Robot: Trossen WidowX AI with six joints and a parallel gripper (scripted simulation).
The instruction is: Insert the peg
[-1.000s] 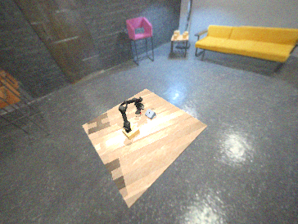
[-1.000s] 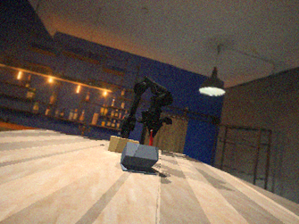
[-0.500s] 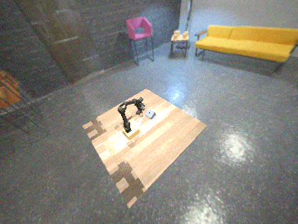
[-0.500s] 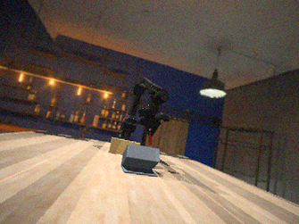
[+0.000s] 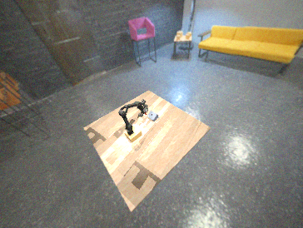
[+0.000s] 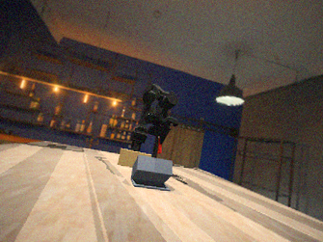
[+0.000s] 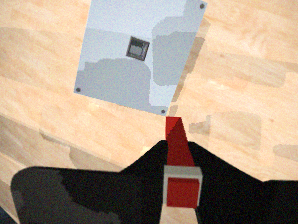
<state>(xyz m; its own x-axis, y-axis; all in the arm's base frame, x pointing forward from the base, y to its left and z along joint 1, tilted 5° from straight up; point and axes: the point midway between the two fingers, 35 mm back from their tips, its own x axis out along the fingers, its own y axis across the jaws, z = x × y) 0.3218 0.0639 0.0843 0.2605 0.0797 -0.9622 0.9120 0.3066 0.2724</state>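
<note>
Right now my gripper tip is 100 mm short of the grey sloped panel, 100 mm above it and 40 mm to the left of it. Also, from my gripper tip: red square peg: 20 mm above, 10 mm behind.
</note>
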